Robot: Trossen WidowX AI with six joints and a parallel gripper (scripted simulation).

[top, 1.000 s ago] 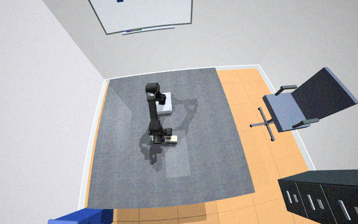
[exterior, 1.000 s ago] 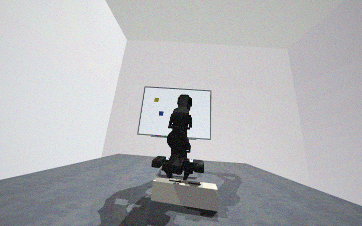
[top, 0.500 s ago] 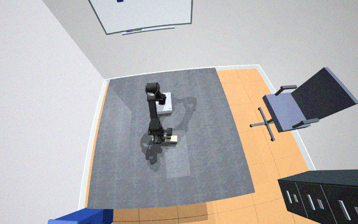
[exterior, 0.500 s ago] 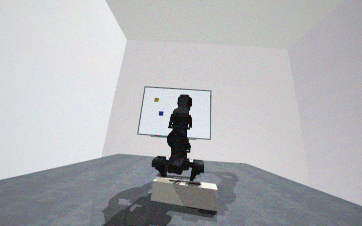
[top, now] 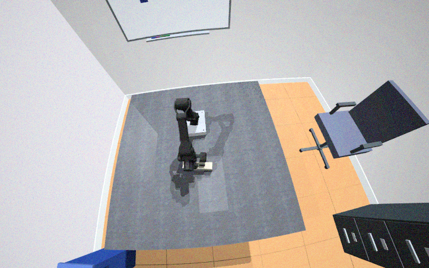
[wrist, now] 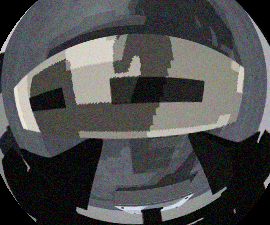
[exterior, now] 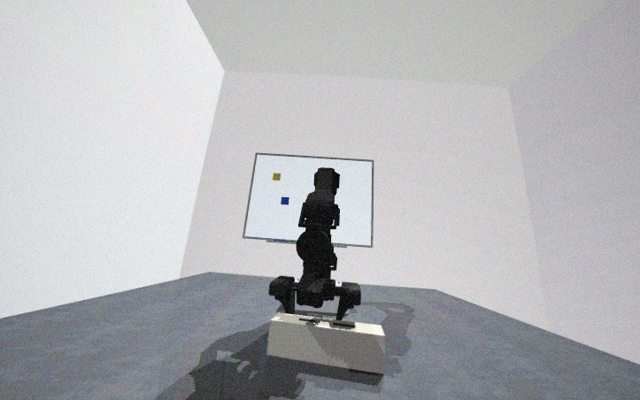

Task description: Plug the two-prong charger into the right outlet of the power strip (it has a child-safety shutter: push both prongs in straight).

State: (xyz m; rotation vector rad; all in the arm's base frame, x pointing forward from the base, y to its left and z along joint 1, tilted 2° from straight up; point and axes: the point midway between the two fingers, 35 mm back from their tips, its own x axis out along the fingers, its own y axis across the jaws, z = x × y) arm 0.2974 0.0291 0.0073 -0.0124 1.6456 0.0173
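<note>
Right now my gripper tip is 20 mm short of the dark two-prong charger and 10 mm below it.
</note>
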